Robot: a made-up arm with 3 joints. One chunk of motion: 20 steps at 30 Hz.
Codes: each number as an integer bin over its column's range. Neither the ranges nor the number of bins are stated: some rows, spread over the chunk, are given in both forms.
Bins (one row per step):
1: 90 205 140 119 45 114
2: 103 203 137 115 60 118
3: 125 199 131 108 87 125
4: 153 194 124 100 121 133
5: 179 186 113 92 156 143
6: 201 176 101 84 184 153
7: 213 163 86 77 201 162
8: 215 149 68 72 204 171
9: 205 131 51 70 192 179
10: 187 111 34 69 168 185
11: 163 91 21 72 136 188
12: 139 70 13 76 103 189
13: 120 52 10 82 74 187
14: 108 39 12 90 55 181
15: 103 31 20 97 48 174
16: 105 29 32 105 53 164
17: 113 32 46 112 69 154
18: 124 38 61 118 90 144
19: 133 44 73 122 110 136
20: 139 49 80 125 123 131
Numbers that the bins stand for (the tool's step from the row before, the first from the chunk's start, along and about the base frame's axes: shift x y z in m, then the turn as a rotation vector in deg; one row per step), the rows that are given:
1: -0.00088 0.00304 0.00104 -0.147 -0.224 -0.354
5: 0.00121 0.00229 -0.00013 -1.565 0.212 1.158
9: 0.00182 0.00014 -0.00280 -2.722 0.353 3.036
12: 0.00027 -0.00225 -0.00444 -2.406 0.004 3.558
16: -0.00053 -0.00386 -0.00362 -0.882 -0.192 2.254
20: 0.00027 -0.00308 -0.00155 0.169 0.082 0.533
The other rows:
2: -0.00058 0.00296 0.00091 -0.357 -0.165 -0.145
3: -0.00006 0.00280 0.00065 -0.725 -0.059 0.220
4: 0.00060 0.00261 0.00035 -1.145 0.075 0.637
6: 0.00173 0.00190 -0.00064 -1.986 0.322 1.680
7: 0.00201 0.00139 -0.00129 -2.354 0.388 2.149
8: 0.00206 0.00084 -0.00207 -2.616 0.400 2.619
10: 0.00140 -0.00065 -0.00353 -2.774 0.259 3.349
11: 0.00084 -0.00143 -0.00409 -2.616 0.133 3.505
13: -0.00018 -0.00296 -0.00457 -2.091 -0.110 3.453
14: -0.00046 -0.00347 -0.00448 -1.671 -0.184 3.140
15: -0.00058 -0.00378 -0.00414 -1.303 -0.212 2.775
17: -0.00034 -0.00375 -0.00302 -0.515 -0.129 1.732
18: -0.00008 -0.00351 -0.00237 -0.199 -0.047 1.211
19: 0.00013 -0.00327 -0.00185 0.011 0.031 0.793

